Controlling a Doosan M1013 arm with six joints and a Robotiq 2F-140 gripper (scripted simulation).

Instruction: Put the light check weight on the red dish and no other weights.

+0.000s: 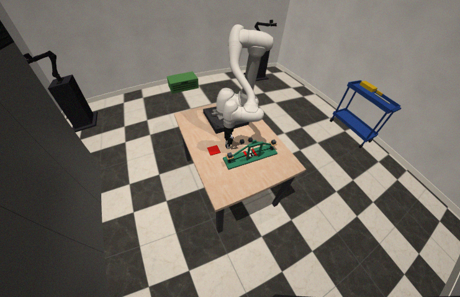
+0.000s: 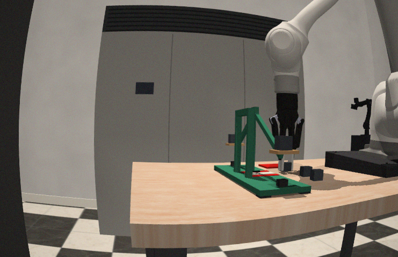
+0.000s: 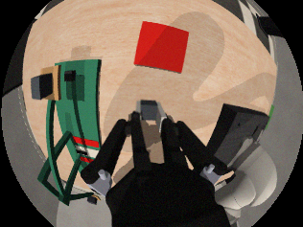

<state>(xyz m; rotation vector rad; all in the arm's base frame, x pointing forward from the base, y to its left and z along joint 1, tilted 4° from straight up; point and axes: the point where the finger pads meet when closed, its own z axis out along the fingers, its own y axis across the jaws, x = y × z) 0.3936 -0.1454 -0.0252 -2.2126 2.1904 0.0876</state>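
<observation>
Now: the flat red dish 10 mm behind my hand, 130 mm to the right of it and 30 mm below it. The rest, counted from my hand: green rocker balance 170 mm ahead, 130 mm to the left, 60 mm above.
</observation>
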